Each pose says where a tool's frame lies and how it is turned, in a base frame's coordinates. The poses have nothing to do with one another.
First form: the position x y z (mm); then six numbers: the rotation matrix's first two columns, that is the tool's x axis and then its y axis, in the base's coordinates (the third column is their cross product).
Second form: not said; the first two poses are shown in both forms.
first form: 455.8 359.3 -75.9 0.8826 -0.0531 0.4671 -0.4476 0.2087 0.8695
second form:
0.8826 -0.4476 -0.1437 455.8
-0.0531 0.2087 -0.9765 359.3
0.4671 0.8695 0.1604 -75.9
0 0 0 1

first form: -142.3 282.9 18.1 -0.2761 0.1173 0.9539 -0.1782 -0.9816 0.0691
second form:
-0.2761 -0.1782 0.9445 -142.3
0.1173 -0.9816 -0.1509 282.9
0.9539 0.0691 0.2919 18.1
0 0 0 1

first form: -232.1 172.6 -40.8 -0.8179 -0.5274 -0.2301 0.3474 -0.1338 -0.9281
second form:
-0.8179 0.3474 0.4587 -232.1
-0.5274 -0.1338 -0.8390 172.6
-0.2301 -0.9281 0.2927 -40.8
0 0 0 1

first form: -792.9 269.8 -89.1 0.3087 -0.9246 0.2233 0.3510 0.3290 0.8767
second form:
0.3087 0.3510 -0.8841 -792.9
-0.9246 0.3290 -0.1923 269.8
0.2233 0.8767 0.4261 -89.1
0 0 0 1

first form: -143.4 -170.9 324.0 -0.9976 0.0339 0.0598 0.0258 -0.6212 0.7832
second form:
-0.9976 0.0258 0.0637 -143.4
0.0339 -0.6212 0.7829 -170.9
0.0598 0.7832 0.6188 324.0
0 0 0 1

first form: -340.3 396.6 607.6 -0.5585 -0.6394 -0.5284 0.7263 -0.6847 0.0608
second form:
-0.5585 0.7263 -0.4007 -340.3
-0.6394 -0.6847 -0.3498 396.6
-0.5284 0.0608 0.8468 607.6
0 0 0 1

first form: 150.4 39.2 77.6 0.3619 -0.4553 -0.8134 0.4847 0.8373 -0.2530
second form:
0.3619 0.4847 0.7963 150.4
-0.4553 0.8373 -0.3027 39.2
-0.8134 -0.2530 0.5237 77.6
0 0 0 1

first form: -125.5 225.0 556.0 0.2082 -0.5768 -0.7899 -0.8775 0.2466 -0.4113
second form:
0.2082 -0.8775 0.4320 -125.5
-0.5768 0.2466 0.7788 225.0
-0.7899 -0.4113 -0.4548 556.0
0 0 0 1

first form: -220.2 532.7 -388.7 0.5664 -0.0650 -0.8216 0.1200 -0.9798 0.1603
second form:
0.5664 0.1200 -0.8154 -220.2
-0.0650 -0.9798 -0.1894 532.7
-0.8216 0.1603 -0.5472 -388.7
0 0 0 1

